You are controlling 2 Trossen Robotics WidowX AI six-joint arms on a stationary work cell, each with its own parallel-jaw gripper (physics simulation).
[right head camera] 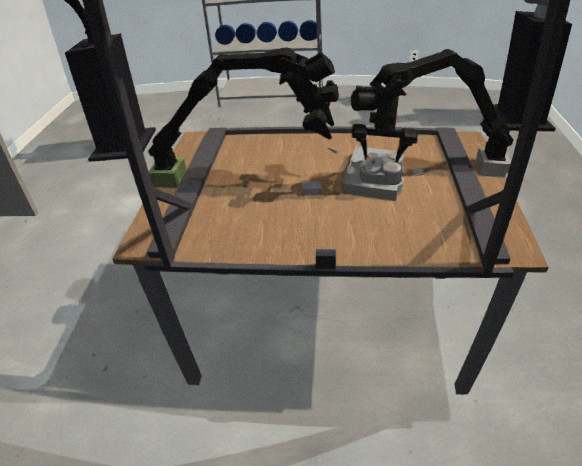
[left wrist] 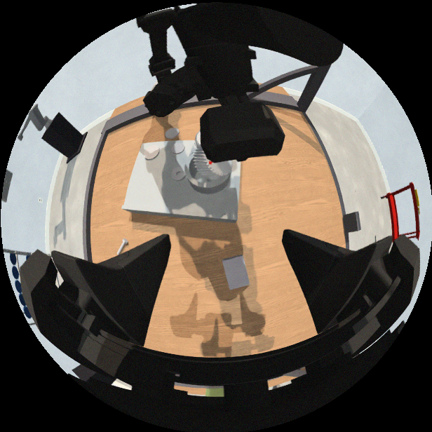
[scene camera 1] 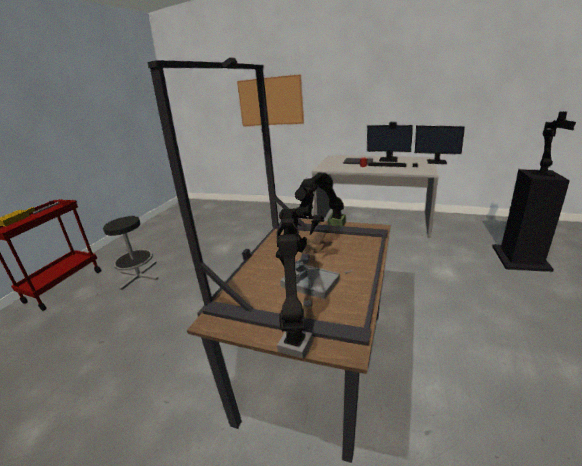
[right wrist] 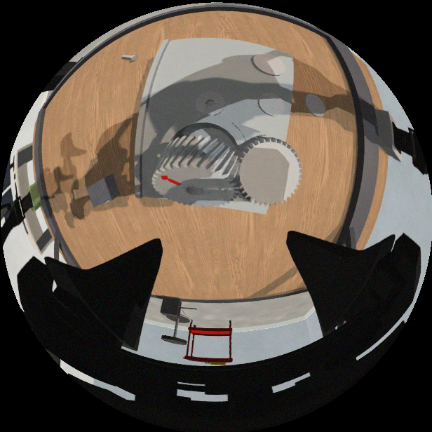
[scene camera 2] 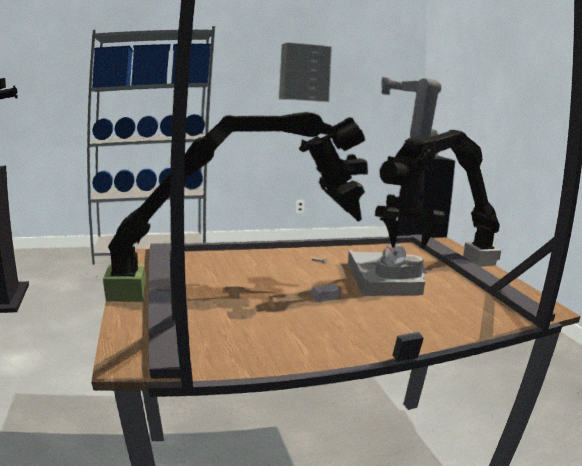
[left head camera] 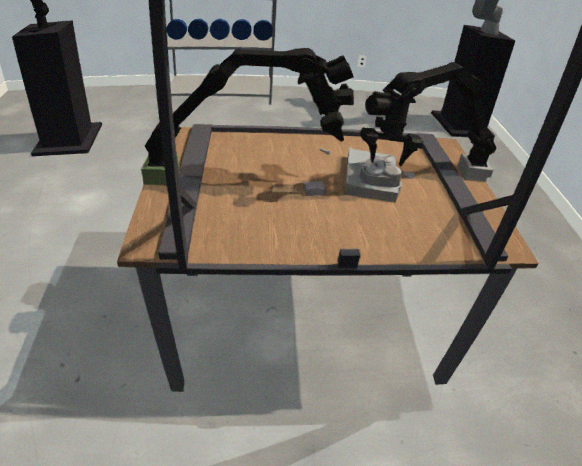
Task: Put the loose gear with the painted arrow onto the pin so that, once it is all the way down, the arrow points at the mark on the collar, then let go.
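Frame: origin at the left arm's base, x back, y right, z up, level; centimetres.
Seen in the pictures: left gripper, fingertip midpoint: (right head camera: 331,132) (scene camera 1: 302,233) (scene camera 2: 354,216) (left head camera: 341,134); right gripper, fingertip midpoint: (right head camera: 381,160) (scene camera 2: 408,247) (left head camera: 386,164); left arm's base, link origin: (right head camera: 165,165) (scene camera 1: 336,216) (scene camera 2: 124,271) (left head camera: 159,161); right arm's base, link origin: (right head camera: 495,155) (scene camera 1: 294,339) (scene camera 2: 483,246) (left head camera: 477,161).
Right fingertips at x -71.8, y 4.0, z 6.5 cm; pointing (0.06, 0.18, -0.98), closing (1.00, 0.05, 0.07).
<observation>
Pixels of each thing's middle, then the offset from my right fingertips to it. "pt": a spot on its surface instead.
- loose grey gear, body centre: (scene camera 2: 394,255) (right head camera: 373,163) (left head camera: 375,165) dx +2.2, dy -3.6, dz -3.2 cm
- round collar, surface spot: (scene camera 2: 392,270) pt dx +3.5, dy -0.7, dz -6.3 cm
- grey base, body centre: (scene camera 2: 388,263) (right head camera: 377,165) (left head camera: 374,167) (scene camera 1: 309,277) dx +0.6, dy -10.4, dz -8.1 cm
- second gear, surface spot: (scene camera 2: 413,260) pt dx -3.1, dy -2.0, dz -4.3 cm
- blue-grey block, body centre: (scene camera 2: 326,292) (right head camera: 311,188) (left head camera: 314,188) dx +21.1, dy -0.2, dz -11.3 cm
- small bolt, body centre: (scene camera 2: 319,259) (left head camera: 325,150) dx +16.3, dy -26.2, dz -12.0 cm
- small disc, body centre: (left head camera: 409,174) dx -13.6, dy -14.7, dz -12.4 cm
The loose grey gear (scene camera 2: 394,256) (left wrist: 201,162) (right wrist: 200,175) with a red arrow is steeply tilted at the round collar (scene camera 2: 392,270) (left wrist: 210,185) on the grey base (scene camera 2: 370,286) (left wrist: 150,185) (right wrist: 175,57). It is not lying flat. A second gear (right wrist: 265,172) (scene camera 2: 413,260) stands upright-axised close beside it. The pin under the tilted gear and the collar's mark cannot be made out. My right gripper (right wrist: 225,242) (scene camera 2: 409,244) (left head camera: 387,162) (right head camera: 382,160) is open and empty, with its fingertips close to the gears. My left gripper (left wrist: 227,238) is open and empty, high to the left of the base.
A blue-grey block (left head camera: 314,188) (scene camera 2: 326,292) (left wrist: 235,272) (right wrist: 102,190) lies left of the base. A small bolt (left head camera: 325,151) (scene camera 2: 319,260) (left wrist: 122,246) lies behind it. A small disc (right wrist: 315,105) (left head camera: 408,175) lies right of the base in the left head view.
</observation>
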